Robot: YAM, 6 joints.
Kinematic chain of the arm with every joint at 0, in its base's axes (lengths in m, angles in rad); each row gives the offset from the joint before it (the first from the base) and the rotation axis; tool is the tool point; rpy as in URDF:
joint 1: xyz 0 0 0.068 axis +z
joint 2: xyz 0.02 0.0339 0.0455 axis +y
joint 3: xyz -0.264 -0.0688 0 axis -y
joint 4: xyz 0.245 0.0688 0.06 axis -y
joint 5: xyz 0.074 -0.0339 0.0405 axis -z
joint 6: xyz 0.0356 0 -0.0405 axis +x
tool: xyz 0 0 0 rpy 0 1.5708 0
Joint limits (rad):
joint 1: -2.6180..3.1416
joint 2: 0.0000..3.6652
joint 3: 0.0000..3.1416
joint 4: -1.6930..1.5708
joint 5: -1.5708..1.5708
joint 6: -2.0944..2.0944
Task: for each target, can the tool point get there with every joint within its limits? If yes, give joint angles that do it. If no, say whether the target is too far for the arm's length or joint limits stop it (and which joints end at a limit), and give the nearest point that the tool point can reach.
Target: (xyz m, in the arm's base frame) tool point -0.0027 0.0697 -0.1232
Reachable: yes | joints 1.2428 3.0452 0.3865 0.7968 -0.7774 -0.8425
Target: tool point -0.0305 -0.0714 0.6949
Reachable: yes | joints -1.5173 1.4438 2.4140 0.6703 1.2952 1.3536
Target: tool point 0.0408 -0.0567 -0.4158
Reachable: no: joint limits stop it (at a limit: joint 2) | nearest point 0.0585 -0.0813 -0.3485 | short by 0.074 m
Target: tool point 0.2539 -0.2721 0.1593
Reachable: yes | joints -0.8861 2.1287 1.5569 -1.2721 -0.7641 0.5058
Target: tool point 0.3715 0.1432 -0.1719
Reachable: yes | joints 0.3547 3.0308 1.3275 1.0796 -0.1478 -1.6995
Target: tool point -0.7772 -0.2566 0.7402
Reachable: no: too far | nearest point -0.4450 -0.2415 0.5034 | short by 0.408 m
